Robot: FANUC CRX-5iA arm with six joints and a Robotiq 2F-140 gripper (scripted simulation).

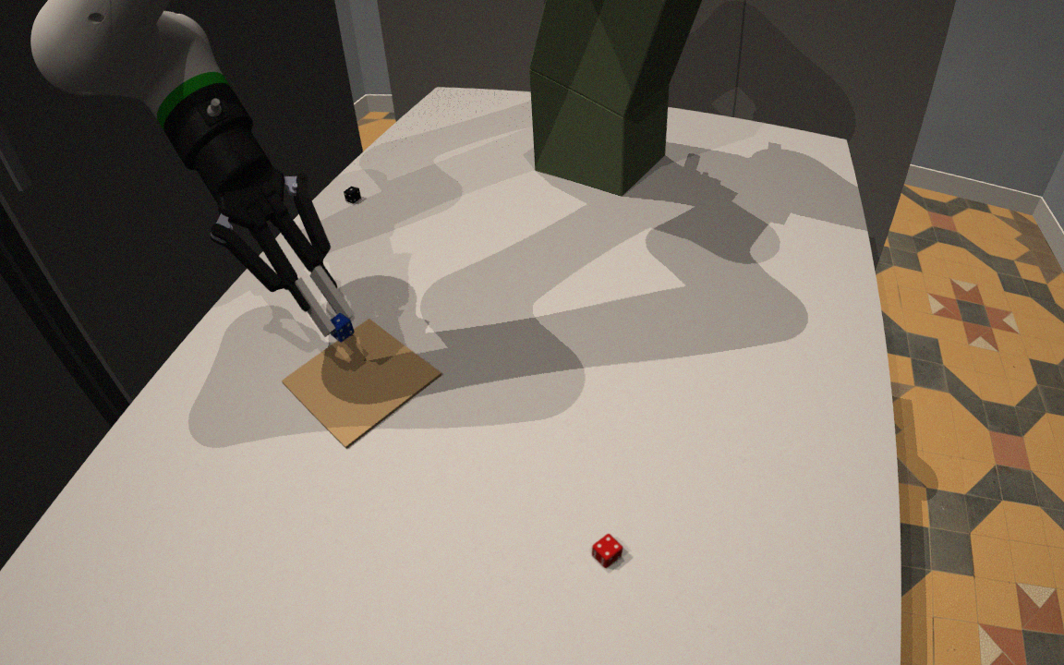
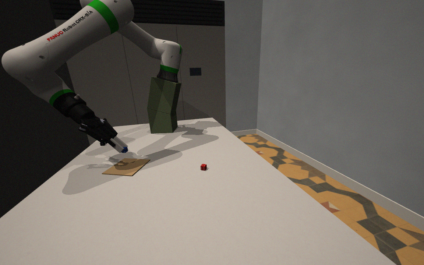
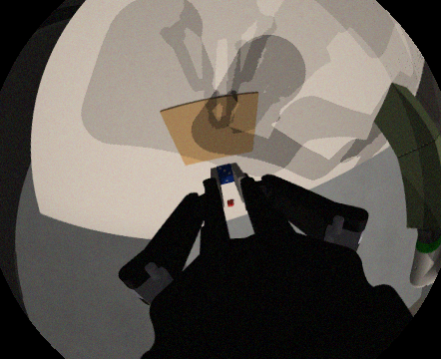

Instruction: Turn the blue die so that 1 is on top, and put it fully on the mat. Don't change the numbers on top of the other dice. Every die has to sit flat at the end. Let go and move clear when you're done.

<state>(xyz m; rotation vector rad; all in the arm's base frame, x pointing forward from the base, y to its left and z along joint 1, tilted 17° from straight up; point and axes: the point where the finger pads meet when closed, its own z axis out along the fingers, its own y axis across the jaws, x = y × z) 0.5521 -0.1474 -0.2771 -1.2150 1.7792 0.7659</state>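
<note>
My gripper is now 1 cm short of the mat, 2 cm to the right of it and 11 cm above it. Also, from my hand: blue die (1 cm ahead, 2 cm to the left, 2 cm below); then red die (13 cm ahead, 35 cm to the left, 10 cm below); then black die (33 cm behind, 20 cm to the right, 10 cm below).
</note>
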